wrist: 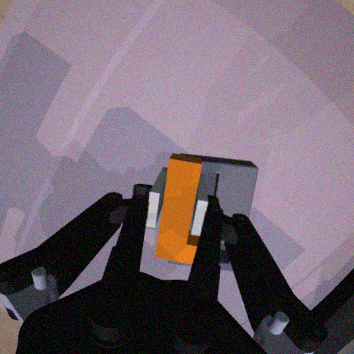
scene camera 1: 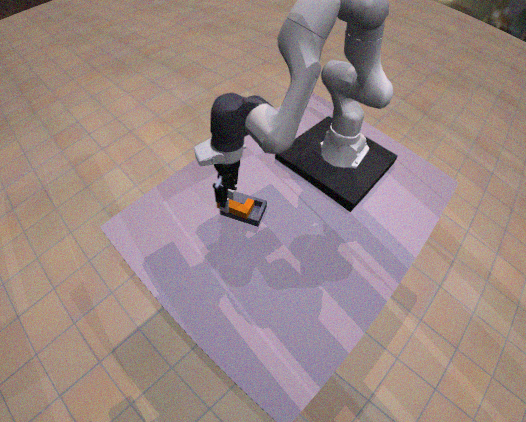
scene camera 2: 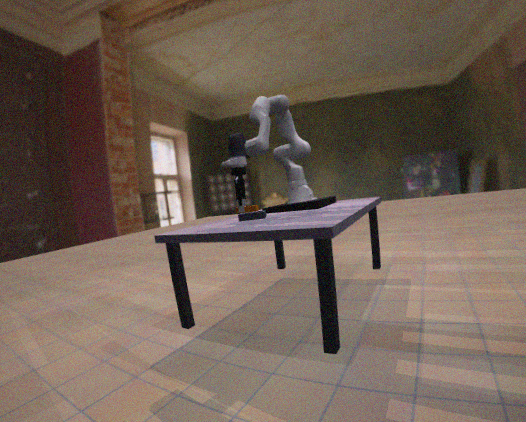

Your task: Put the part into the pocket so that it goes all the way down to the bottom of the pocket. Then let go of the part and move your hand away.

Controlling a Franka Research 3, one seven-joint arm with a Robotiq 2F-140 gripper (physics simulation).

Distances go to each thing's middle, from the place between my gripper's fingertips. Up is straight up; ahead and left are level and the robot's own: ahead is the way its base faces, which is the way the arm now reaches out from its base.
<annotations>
Now: hand 5 cm past the grey pocket block [wrist: 232, 181], 2 cm to the right of it and 3 cm above it. Also, from my hand: orange L-shaped part [wrist: 174, 242]: 2 cm behind, 2 cm to the left, 1 cm above.
</annotations>
